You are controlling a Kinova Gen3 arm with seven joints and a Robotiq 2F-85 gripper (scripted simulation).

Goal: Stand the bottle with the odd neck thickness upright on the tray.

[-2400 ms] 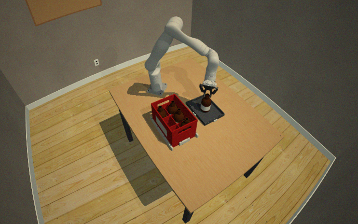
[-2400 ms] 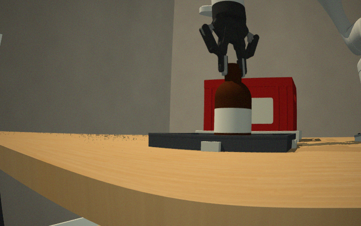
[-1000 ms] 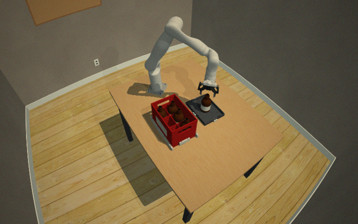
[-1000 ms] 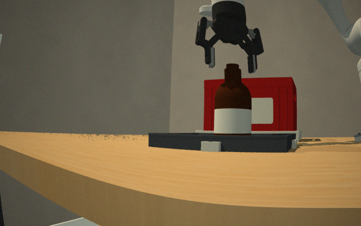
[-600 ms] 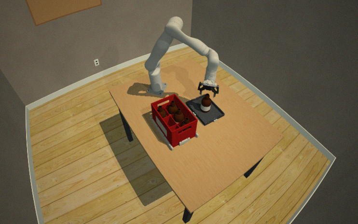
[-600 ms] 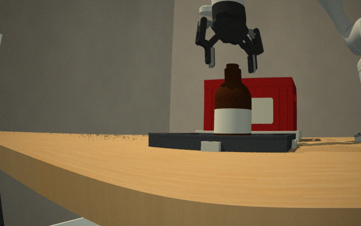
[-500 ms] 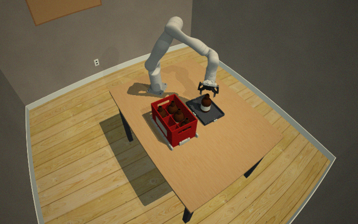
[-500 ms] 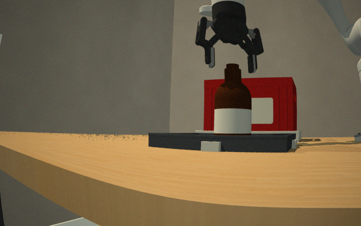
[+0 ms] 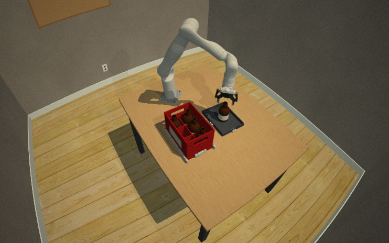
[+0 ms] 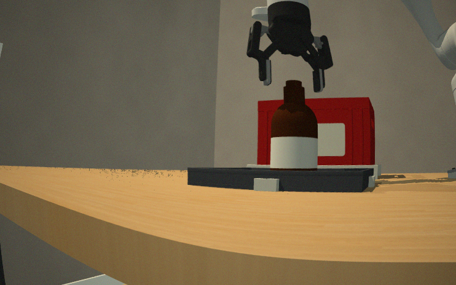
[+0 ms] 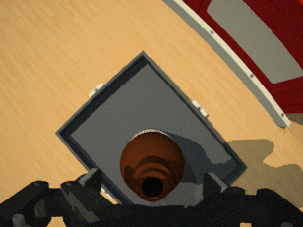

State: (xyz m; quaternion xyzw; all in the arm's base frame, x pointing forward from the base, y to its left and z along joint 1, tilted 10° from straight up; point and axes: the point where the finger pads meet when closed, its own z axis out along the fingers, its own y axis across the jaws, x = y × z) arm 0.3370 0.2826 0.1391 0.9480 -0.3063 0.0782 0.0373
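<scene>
Now: hand 140 mm above the dark grey tray. Round my hand: red crate: 70 mm ahead, 290 mm to the right, 70 mm below; glass bottle: 150 mm ahead, 230 mm to the right, 70 mm below.
</scene>
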